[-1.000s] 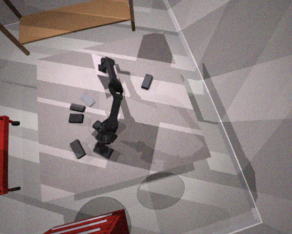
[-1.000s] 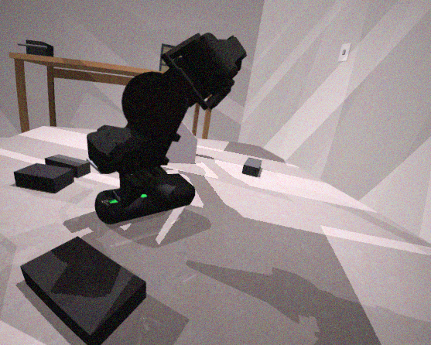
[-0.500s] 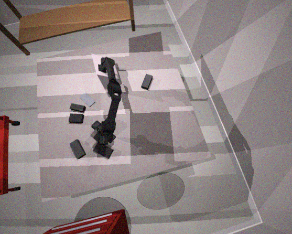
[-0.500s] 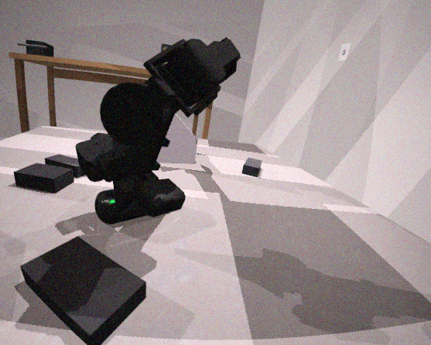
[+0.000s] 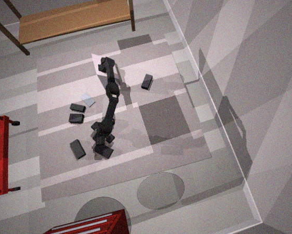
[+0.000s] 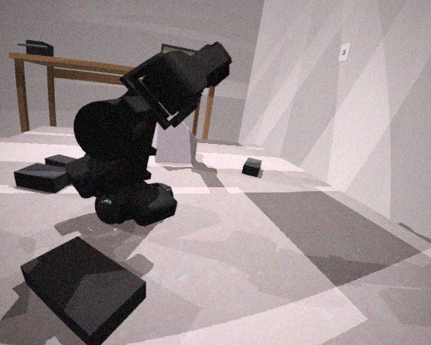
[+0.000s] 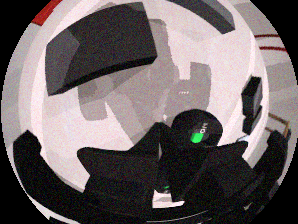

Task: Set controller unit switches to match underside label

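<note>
My gripper tip is 120 mm short of the dark block, 20 mm to the left of it and 10 mm above it. Round my gripper tip: dark box (400 mm behind, 420 mm to the left); grey plate (340 mm behind, 120 mm to the right, 20 mm below).
</note>
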